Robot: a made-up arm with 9 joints. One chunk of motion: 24 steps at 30 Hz.
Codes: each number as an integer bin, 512 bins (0 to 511) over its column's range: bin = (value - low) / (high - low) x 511, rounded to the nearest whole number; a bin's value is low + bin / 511 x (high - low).
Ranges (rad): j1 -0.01..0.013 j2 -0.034..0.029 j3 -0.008..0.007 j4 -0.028..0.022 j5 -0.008..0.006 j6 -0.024..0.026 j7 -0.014..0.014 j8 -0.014..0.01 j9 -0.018..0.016
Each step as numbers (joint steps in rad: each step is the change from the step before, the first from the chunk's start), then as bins.
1 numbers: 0.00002 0.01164 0.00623 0.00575 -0.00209 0.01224 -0.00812 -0.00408 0.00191
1 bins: 223 370 485 345 216 370 107 211 299
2 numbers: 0.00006 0.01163 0.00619 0.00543 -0.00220 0.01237 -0.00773 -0.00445 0.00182
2 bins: 224 370 483 342 212 372 114 203 298
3 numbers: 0.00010 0.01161 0.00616 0.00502 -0.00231 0.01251 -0.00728 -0.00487 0.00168
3 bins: 224 370 482 337 208 373 123 194 296
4 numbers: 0.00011 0.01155 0.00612 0.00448 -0.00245 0.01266 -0.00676 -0.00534 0.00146
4 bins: 225 369 481 332 203 375 132 184 292
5 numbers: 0.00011 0.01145 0.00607 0.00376 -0.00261 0.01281 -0.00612 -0.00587 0.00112
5 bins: 225 369 479 325 197 376 144 173 287
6 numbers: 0.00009 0.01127 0.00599 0.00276 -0.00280 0.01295 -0.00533 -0.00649 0.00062
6 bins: 224 367 477 314 190 378 158 160 280
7 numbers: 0.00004 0.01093 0.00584 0.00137 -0.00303 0.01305 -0.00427 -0.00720 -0.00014
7 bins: 223 364 471 300 181 379 178 145 268
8 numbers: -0.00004 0.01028 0.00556 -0.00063 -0.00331 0.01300 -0.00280 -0.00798 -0.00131
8 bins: 221 359 462 280 171 378 204 128 251
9 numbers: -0.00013 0.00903 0.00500 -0.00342 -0.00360 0.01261 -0.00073 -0.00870 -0.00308
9 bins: 219 349 443 251 161 374 242 113 224
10 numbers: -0.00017 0.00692 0.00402 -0.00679 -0.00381 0.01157 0.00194 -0.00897 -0.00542
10 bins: 218 332 409 217 153 364 291 107 189
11 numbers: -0.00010 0.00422 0.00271 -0.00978 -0.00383 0.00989 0.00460 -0.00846 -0.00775
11 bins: 220 310 365 186 152 346 339 118 154
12 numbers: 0.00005 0.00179 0.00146 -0.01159 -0.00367 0.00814 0.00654 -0.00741 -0.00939
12 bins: 223 290 322 168 158 328 375 140 129
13 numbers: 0.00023 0.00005 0.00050 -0.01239 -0.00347 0.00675 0.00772 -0.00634 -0.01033
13 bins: 227 276 290 160 165 314 396 163 115
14 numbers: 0.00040 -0.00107 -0.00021 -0.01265 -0.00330 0.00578 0.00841 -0.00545 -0.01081
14 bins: 231 267 265 157 172 304 409 182 108
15 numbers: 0.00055 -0.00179 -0.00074 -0.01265 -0.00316 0.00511 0.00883 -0.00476 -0.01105
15 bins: 234 261 247 157 177 298 417 197 104
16 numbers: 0.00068 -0.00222 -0.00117 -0.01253 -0.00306 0.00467 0.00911 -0.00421 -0.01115
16 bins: 237 258 233 158 180 293 422 208 103
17 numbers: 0.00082 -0.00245 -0.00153 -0.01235 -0.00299 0.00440 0.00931 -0.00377 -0.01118
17 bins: 240 256 220 160 183 290 425 218 103
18 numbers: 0.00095 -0.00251 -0.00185 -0.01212 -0.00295 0.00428 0.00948 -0.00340 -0.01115
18 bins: 243 255 210 162 184 289 429 226 103
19 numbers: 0.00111 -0.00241 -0.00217 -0.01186 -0.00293 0.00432 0.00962 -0.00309 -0.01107
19 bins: 247 256 199 165 185 289 431 232 104
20 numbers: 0.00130 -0.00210 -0.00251 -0.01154 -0.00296 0.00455 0.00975 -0.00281 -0.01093
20 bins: 251 259 187 168 184 292 433 238 106
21 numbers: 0.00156 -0.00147 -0.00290 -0.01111 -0.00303 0.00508 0.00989 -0.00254 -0.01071
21 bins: 257 264 174 173 181 297 436 244 110
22 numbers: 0.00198 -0.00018 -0.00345 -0.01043 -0.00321 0.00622 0.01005 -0.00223 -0.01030
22 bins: 266 274 155 180 175 309 439 251 116
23 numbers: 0.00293 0.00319 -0.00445 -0.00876 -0.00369 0.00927 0.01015 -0.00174 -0.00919
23 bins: 287 302 121 197 157 340 441 261 132
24 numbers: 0.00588 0.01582 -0.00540 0.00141 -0.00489 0.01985 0.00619 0.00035 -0.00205
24 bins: 353 404 89 301 114 448 368 306 240
